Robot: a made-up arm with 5 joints. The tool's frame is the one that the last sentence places. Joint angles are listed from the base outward.
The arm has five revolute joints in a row. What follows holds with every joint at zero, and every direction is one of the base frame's.
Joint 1 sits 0.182 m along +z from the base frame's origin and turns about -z.
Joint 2 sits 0.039 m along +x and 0.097 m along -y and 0.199 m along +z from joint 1 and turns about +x.
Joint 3 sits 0.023 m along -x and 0.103 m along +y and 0.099 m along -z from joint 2 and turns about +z.
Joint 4 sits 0.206 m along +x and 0.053 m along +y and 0.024 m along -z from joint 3 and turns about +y.
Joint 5 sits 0.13 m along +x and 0.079 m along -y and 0.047 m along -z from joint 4 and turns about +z.
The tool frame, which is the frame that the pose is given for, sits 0.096 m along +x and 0.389 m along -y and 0.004 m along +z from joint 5; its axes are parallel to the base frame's.
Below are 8 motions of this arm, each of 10 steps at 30 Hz.
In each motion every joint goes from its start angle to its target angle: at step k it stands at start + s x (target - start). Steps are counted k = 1, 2, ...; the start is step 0. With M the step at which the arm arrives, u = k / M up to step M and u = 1 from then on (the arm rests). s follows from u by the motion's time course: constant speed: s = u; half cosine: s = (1 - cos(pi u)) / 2; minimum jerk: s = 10 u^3 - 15 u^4 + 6 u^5.
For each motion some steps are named. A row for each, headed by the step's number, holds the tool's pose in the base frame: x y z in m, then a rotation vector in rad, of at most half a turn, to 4 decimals.
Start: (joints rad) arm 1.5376 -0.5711 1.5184 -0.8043 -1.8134
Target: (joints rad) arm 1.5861 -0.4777 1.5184 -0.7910 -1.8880
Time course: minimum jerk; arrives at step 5
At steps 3, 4, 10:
3: -0.1338 -0.0238 0.0056 0.2477 -0.2303 -1.8912
4: -0.1245 -0.0145 0.0056 0.2699 -0.2446 -1.9210
10: -0.1224 -0.0125 0.0057 0.2749 -0.2478 -1.9276

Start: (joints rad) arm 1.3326 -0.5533 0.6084 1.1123 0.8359
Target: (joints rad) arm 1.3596 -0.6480 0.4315 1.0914 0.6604
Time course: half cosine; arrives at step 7
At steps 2, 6, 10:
2: -0.1900 -0.5164 -0.1618 0.6707 1.3001 -0.2406
6: -0.2991 -0.5449 -0.0603 0.5799 1.3293 -0.5298
10: -0.3059 -0.5456 -0.0532 0.5735 1.3310 -0.5486

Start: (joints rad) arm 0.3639 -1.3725 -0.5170 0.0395 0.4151
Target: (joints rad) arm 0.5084 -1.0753 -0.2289 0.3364 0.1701
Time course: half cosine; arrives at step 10
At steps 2, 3, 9, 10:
2: 0.1861 -0.4925 0.7987 -1.3048 0.2352 -0.4446
3: 0.1748 -0.5173 0.7760 -1.2541 0.2683 -0.4779
9: 0.0877 -0.6278 0.6025 -0.9273 0.5092 -0.6841
10: 0.0849 -0.6296 0.5969 -0.9178 0.5171 -0.6898

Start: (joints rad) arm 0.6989 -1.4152 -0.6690 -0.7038 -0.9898
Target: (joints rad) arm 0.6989 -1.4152 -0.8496 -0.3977 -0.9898
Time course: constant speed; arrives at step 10
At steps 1, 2, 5, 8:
1: -0.3116 -0.2263 0.5615 -1.5156 -1.3701 -1.2232
2: -0.3161 -0.2182 0.5575 -1.5238 -1.3647 -1.2637
5: -0.3283 -0.1941 0.5449 -1.5427 -1.3473 -1.3871
8: -0.3383 -0.1702 0.5313 -1.5527 -1.3278 -1.5129

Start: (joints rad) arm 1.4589 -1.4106 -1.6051 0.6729 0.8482
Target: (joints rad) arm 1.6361 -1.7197 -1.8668 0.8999 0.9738
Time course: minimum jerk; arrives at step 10
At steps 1, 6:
1: -0.6413 0.1454 0.7504 -0.8567 0.2893 -2.0817
6: -0.5958 0.2738 0.7667 -0.9918 0.2187 -2.1400

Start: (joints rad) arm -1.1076 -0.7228 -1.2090 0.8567 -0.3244
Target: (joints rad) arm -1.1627 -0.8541 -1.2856 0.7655 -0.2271
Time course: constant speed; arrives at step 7
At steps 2, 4, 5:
2: 0.2780 -0.4698 0.4005 -0.2388 0.0885 -0.5021
4: 0.2887 -0.4727 0.4113 -0.2288 0.0255 -0.4762
5: 0.2940 -0.4740 0.4170 -0.2241 -0.0061 -0.4629

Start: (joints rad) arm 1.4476 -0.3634 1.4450 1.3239 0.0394
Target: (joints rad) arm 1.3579 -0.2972 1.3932 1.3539 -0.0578
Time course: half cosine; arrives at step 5
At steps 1, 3, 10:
1: 0.0872 -0.4457 -0.0541 -0.0167 1.6809 -0.0087
3: 0.1122 -0.4489 -0.0229 -0.0831 1.6577 -0.0370
10: 0.1270 -0.4493 -0.0037 -0.1223 1.6423 -0.0540

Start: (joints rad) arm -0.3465 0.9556 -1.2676 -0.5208 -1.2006
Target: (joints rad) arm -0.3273 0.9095 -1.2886 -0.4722 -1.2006
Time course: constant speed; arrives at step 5
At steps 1, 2, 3, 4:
1: -0.2332 0.0203 0.2107 0.2535 0.5267 -2.1501
2: -0.2335 0.0195 0.2116 0.2488 0.5275 -2.1554
3: -0.2338 0.0187 0.2125 0.2441 0.5285 -2.1608
4: -0.2341 0.0180 0.2134 0.2394 0.5294 -2.1663

